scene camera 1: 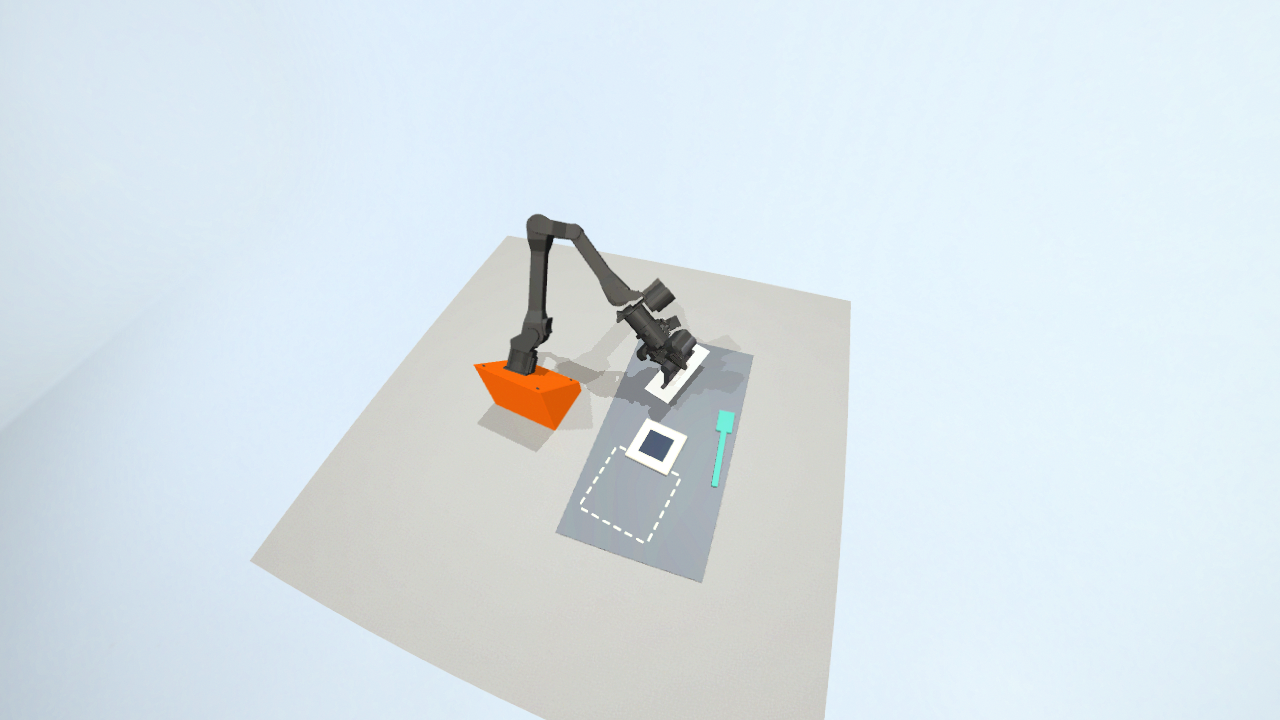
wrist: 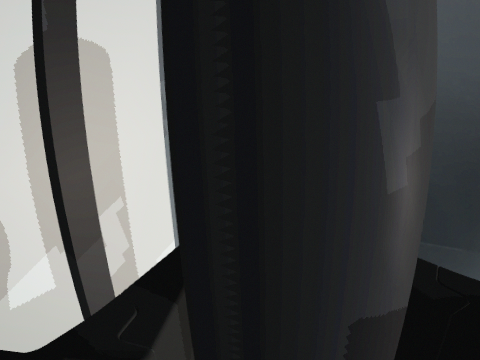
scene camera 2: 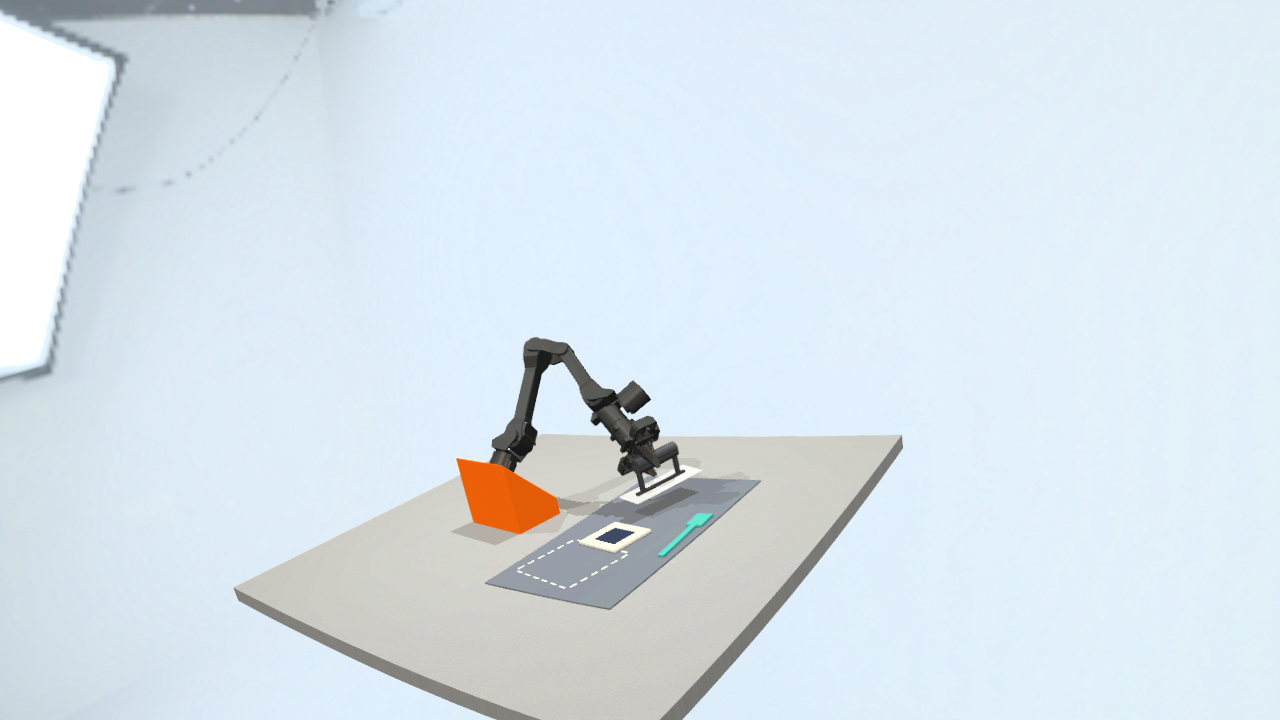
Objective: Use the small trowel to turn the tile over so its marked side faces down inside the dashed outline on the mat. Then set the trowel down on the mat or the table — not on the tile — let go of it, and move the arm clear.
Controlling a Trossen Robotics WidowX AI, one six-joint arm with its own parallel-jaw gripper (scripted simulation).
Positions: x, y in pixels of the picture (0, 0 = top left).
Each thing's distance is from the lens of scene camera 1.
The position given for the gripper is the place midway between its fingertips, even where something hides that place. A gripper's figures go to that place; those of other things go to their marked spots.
gripper (scene camera 1: 682, 370): 109 cm
white-bladed tool (scene camera 1: 667, 382): 110 cm
tile (scene camera 1: 656, 446): 106 cm
